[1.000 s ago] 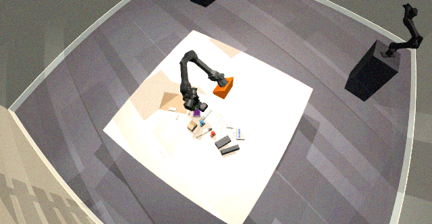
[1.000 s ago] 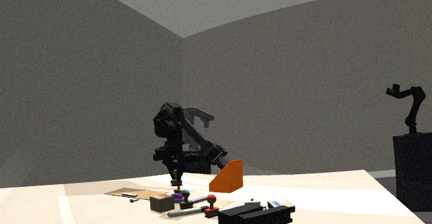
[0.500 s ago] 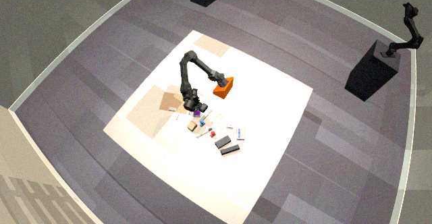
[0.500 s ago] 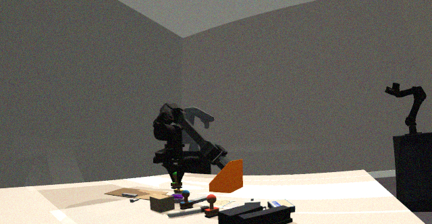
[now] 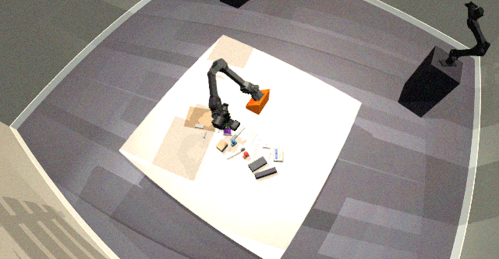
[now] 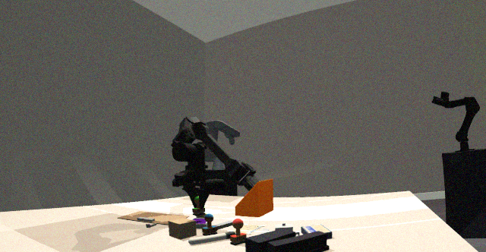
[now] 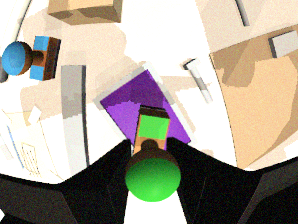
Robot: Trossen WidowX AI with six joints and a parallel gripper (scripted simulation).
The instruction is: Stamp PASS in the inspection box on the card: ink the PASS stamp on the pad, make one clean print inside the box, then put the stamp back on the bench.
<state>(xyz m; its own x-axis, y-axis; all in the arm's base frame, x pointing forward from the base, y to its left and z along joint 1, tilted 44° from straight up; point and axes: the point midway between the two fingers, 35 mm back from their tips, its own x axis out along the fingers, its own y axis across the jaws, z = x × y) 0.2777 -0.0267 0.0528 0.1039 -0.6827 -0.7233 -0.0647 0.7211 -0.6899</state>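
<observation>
Now: gripper tip 50 mm above the ink pad. From my gripper tip the other things lie so: yellow stamp 80 mm behind, 60 mm to the right, 40 mm below; then blue-knobbed stamp 60 mm ahead, 100 mm to the left, 40 mm below; then green-knobbed stamp right at my gripper tip.
</observation>
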